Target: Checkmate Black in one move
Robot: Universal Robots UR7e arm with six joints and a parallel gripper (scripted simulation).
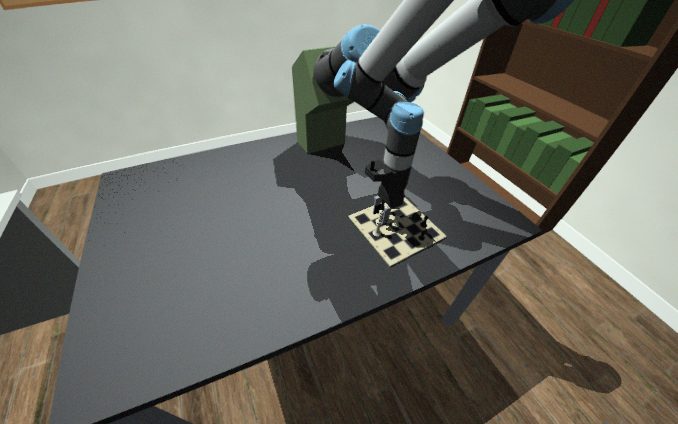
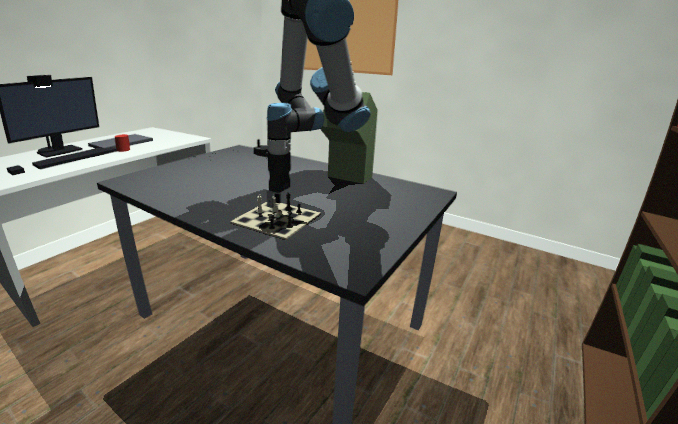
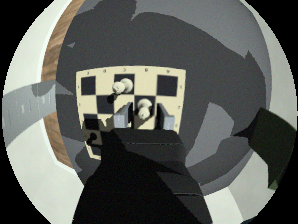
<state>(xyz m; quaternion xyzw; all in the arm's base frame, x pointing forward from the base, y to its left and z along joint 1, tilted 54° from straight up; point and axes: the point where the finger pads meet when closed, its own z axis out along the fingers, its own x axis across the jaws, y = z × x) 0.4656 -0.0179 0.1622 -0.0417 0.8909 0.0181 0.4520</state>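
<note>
Right now the white piece is 4 cm ahead of my hand, 3 cm to the right of it and 1 cm below it. Round my hand: chessboard 4 cm to the left, 4 cm below, 3 cm ahead; then black piece 4 cm behind, 3 cm to the left, 1 cm below.
</note>
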